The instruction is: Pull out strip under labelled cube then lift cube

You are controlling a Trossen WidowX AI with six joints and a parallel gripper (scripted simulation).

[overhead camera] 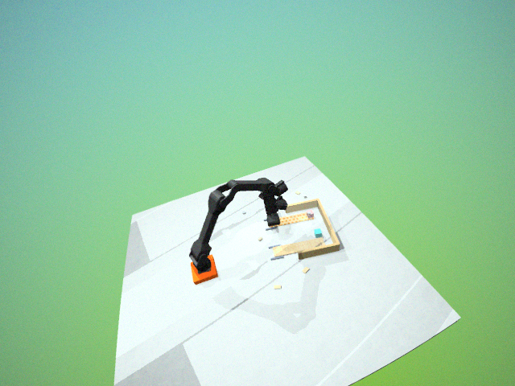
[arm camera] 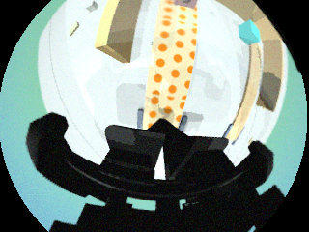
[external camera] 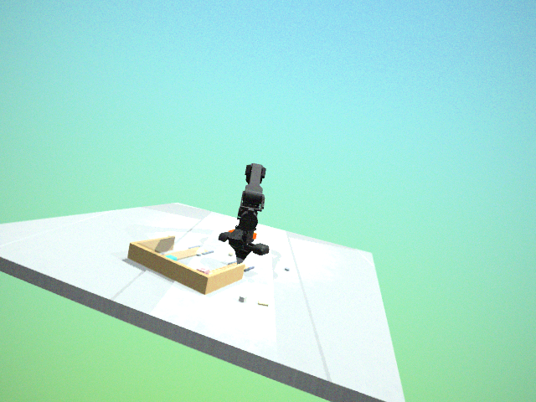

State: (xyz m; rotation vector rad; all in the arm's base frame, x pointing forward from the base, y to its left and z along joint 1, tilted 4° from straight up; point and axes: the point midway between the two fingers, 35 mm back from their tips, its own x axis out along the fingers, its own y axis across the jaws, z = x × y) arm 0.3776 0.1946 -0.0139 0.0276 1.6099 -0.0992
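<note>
The orange dotted strip is 90 mm ahead of my gripper tip and 10 mm to the right of it. The rest, counted from my gripper tip: pink labelled cube 200 mm ahead, 20 mm to the right, 10 mm above.
</note>
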